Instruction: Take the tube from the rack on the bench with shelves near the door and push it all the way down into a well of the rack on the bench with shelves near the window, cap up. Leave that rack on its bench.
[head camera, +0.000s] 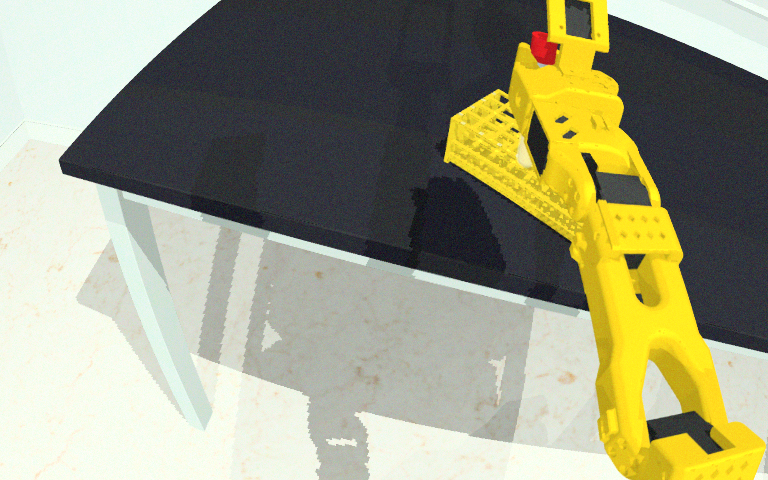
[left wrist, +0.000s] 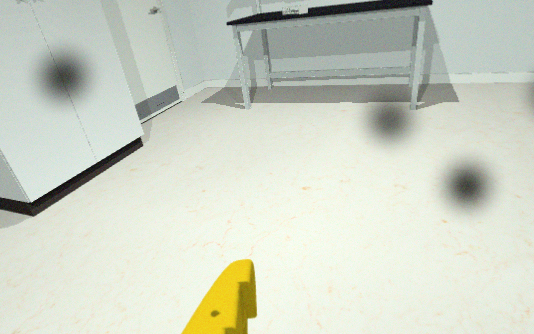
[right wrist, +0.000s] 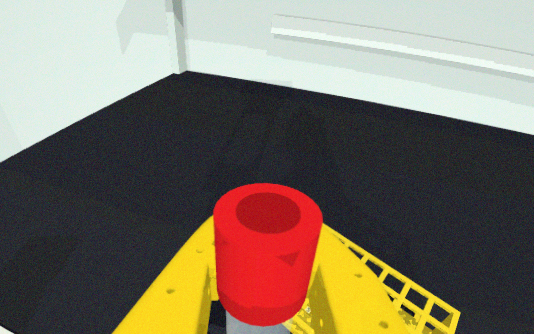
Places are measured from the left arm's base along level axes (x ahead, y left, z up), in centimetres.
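Pixels of known places: left hand at its tool point: (left wrist: 253, 279); right hand at its tool point: (head camera: 527, 48) (right wrist: 233, 229).
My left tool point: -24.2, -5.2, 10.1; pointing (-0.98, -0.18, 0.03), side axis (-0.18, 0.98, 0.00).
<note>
For each thing: its top centre in the pictures, then the offset to it from my left tool point, as dx, dy, dz. "spot": a spot on its surface instead. Level surfaces: height alone.
- tube with a red cap, top centre: (right wrist: 272, 242) +63.4, -23.0, +12.4
- yellow lattice rack at its top centre: (head camera: 555, 149) (right wrist: 336, 275) +74.5, -30.0, -5.7
- black bench top at its surface level: dz -11.4
- white leg at a spot on its surface: (head camera: 147, 307) spot: +77.0, +19.7, -41.8
A tube with a red cap (right wrist: 267, 250) and grey body stands upright between the two yellow jaws of my right gripper (right wrist: 265, 307), which is shut on it. In the head view the red cap (head camera: 543, 47) shows above the gripper, over the far part of the yellow lattice rack (head camera: 507, 161) on the black bench top (head camera: 293, 119). The rack also shows in the right wrist view (right wrist: 403, 293), below and right of the tube. Whether the tube's tip is inside a well is hidden. Only one notched jaw of my left gripper (left wrist: 229, 300) shows, above the floor.
The bench's front edge and a white leg (head camera: 147, 307) are in the head view. A wall shelf (right wrist: 378, 43) runs behind the bench. In the left wrist view a second bench (left wrist: 331, 47) with a small rack (left wrist: 294, 10) stands far off beside a door (left wrist: 145, 54).
</note>
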